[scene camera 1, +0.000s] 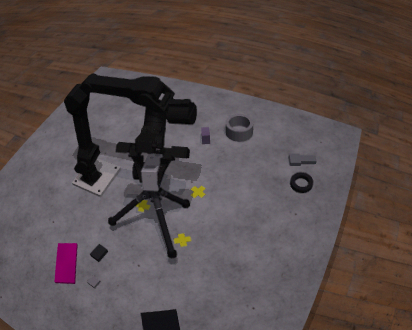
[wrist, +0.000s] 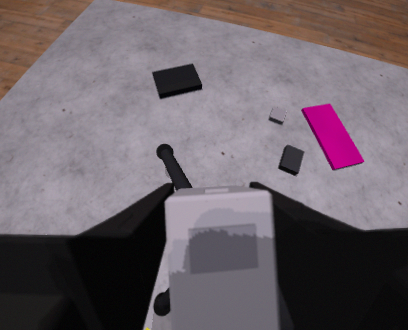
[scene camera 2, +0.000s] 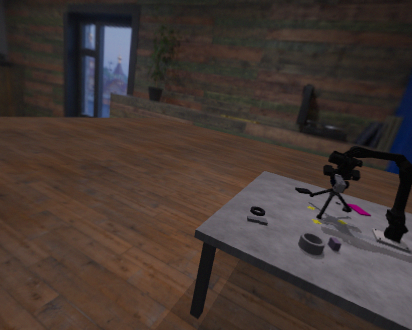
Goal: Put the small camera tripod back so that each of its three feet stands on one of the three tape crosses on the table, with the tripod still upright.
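Pixels of known places: gripper, fingertip midpoint: (scene camera 1: 149,183) (wrist: 211,189) (scene camera 2: 334,179); arm's base at its link origin: (scene camera 1: 91,176) (scene camera 2: 391,238).
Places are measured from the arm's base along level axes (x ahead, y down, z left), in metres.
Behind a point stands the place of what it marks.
Note:
The small tripod, with a light grey head (scene camera 1: 150,178) {x 0.346, y -0.226, z -0.040 m} (scene camera 2: 339,185) {x 0.308, y -0.205, z 0.055 m} (wrist: 225,295) {x 0.323, y -0.234, z -0.004 m} and three black legs, hangs in my gripper (scene camera 1: 151,166) (scene camera 2: 341,178) {x 0.345, y -0.210, z -0.046 m} (wrist: 211,189) {x 0.345, y -0.210, z -0.046 m}, which is shut on the head. It looks tilted in scene camera 2, with one leg reaching out almost level. In scene camera 1, the left foot (scene camera 1: 112,221) {x 0.224, y -0.042, z -0.122 m} shows beyond the left yellow cross (scene camera 1: 143,205) {x 0.235, y 0.012, z 0.011 m}; the right foot (scene camera 1: 186,203) {x 0.357, y -0.007, z 0.077 m} is lower left of the right cross (scene camera 1: 198,191) {x 0.352, y 0.012, z 0.150 m}; the front foot (scene camera 1: 172,254) {x 0.449, y -0.053, z -0.122 m} is lower left of the front cross (scene camera 1: 182,240) {x 0.416, y 0.013, z -0.035 m}. Foot heights are hard to judge.
A magenta slab (scene camera 1: 66,263) {x 0.166, y 0.005, z -0.324 m} (wrist: 334,136) {x 0.156, y 0.005, z -0.317 m}, dark block (scene camera 1: 99,252) {x 0.236, y -0.002, z -0.223 m} (wrist: 291,159) {x 0.233, y -0.002, z -0.219 m} and black box (scene camera 1: 160,321) {x 0.526, y -0.002, z -0.309 m} (wrist: 177,80) {x 0.519, y -0.002, z -0.304 m} lie beyond the tripod. A grey bowl (scene camera 1: 239,135) {x 0.352, y -0.017, z 0.416 m} (scene camera 2: 311,247) {x 0.321, y -0.018, z 0.510 m}, purple block (scene camera 1: 205,136) {x 0.256, y -0.023, z 0.347 m}, grey bar (scene camera 1: 302,159) {x 0.594, y -0.002, z 0.438 m} and black ring (scene camera 1: 301,190) {x 0.647, y 0.000, z 0.308 m} lie elsewhere.

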